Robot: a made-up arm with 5 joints. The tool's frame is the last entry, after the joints.
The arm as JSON. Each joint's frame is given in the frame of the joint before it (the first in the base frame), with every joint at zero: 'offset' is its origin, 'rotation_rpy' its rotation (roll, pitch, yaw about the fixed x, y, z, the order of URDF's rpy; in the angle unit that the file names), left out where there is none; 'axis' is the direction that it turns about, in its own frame. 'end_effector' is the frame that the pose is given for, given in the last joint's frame.
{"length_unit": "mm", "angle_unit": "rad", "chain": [
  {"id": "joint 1", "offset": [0.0, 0.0, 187.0], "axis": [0.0, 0.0, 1.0]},
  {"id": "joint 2", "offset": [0.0, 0.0, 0.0], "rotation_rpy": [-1.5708, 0.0, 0.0], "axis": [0.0, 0.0, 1.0]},
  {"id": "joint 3", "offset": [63.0, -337.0, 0.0], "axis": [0.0, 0.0, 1.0]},
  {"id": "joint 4", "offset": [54.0, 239.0, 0.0], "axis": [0.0, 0.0, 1.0]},
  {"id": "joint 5", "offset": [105.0, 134.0, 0.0], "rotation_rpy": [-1.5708, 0.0, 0.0], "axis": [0.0, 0.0, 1.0]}
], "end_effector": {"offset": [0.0, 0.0, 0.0]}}
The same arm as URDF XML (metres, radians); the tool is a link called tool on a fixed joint. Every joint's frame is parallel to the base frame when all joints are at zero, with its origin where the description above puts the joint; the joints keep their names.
<robot name="arm">
<joint name="tool_joint" type="fixed"><parent link="link5"/><child link="tool"/><origin xyz="0.0000 0.0000 0.0000" rpy="3.1416 0.0000 0.0000"/></joint>
<joint name="joint 5" type="continuous"><parent link="link4"/><child link="link5"/><origin xyz="0.1050 0.0000 -0.1340" rpy="0.0000 0.0000 0.0000"/><axis xyz="0 0 -1"/></joint>
<joint name="joint 4" type="continuous"><parent link="link3"/><child link="link4"/><origin xyz="0.0540 0.0000 -0.2390" rpy="0.0000 0.0000 0.0000"/><axis xyz="0 1 0"/></joint>
<joint name="joint 3" type="continuous"><parent link="link2"/><child link="link3"/><origin xyz="0.0630 0.0000 0.3370" rpy="0.0000 0.0000 0.0000"/><axis xyz="0 1 0"/></joint>
<joint name="joint 2" type="continuous"><parent link="link1"/><child link="link2"/><origin xyz="0.0000 0.0000 0.0000" rpy="0.0000 0.0000 0.0000"/><axis xyz="0 1 0"/></joint>
<joint name="joint 1" type="continuous"><parent link="base_link"/><child link="link1"/><origin xyz="0.0000 0.0000 0.1870" rpy="0.0000 0.0000 0.0000"/><axis xyz="0 0 1"/></joint>
<link name="base_link"/>
<link name="link1"/>
<link name="link2"/>
<link name="link3"/>
<link name="link4"/>
<link name="link5"/>
<link name="tool"/>
</robot>

